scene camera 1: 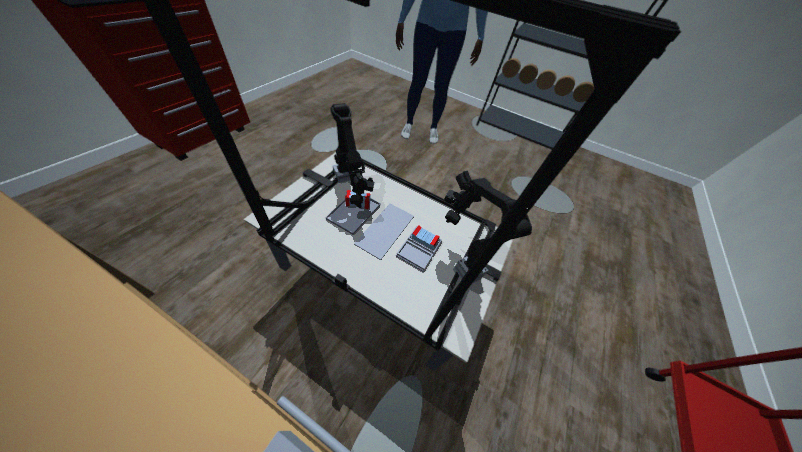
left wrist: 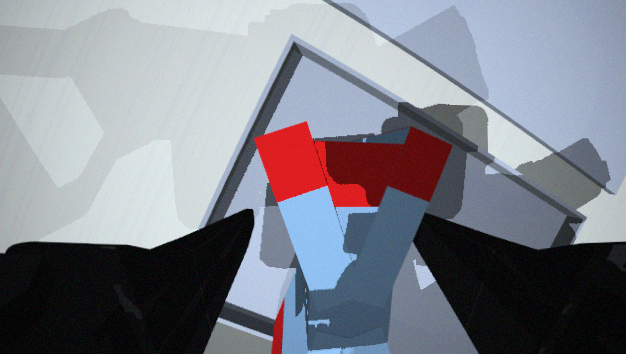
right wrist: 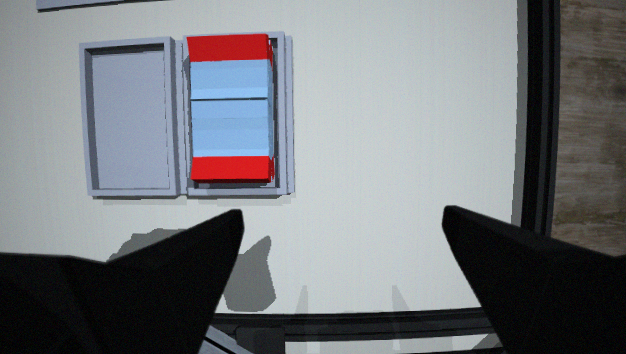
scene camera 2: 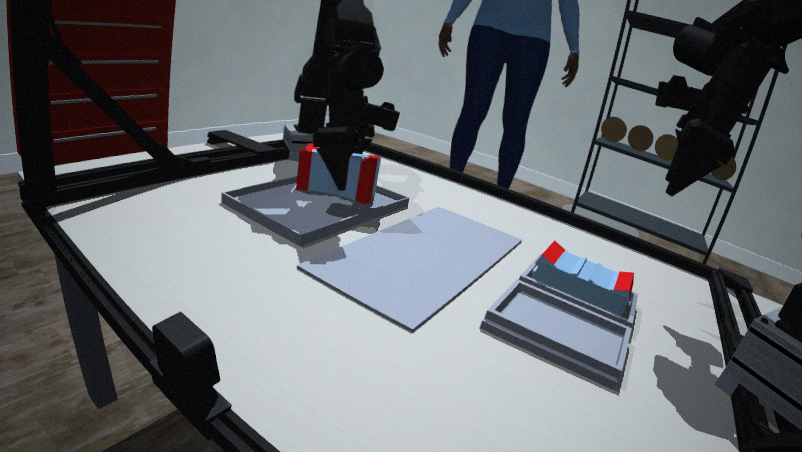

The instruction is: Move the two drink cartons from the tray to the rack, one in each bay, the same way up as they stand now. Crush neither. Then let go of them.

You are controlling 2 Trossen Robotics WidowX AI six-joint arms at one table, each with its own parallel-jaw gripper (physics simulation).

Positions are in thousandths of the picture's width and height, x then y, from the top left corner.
Labels:
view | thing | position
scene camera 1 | flat grey mat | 472,528
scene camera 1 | grey tray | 437,483
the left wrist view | left gripper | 528,612
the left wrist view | flat grey mat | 878,213
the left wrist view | grey tray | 763,538
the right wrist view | right gripper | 547,617
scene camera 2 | left gripper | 435,408
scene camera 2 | right gripper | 834,415
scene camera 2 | flat grey mat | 507,605
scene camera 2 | grey tray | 376,479

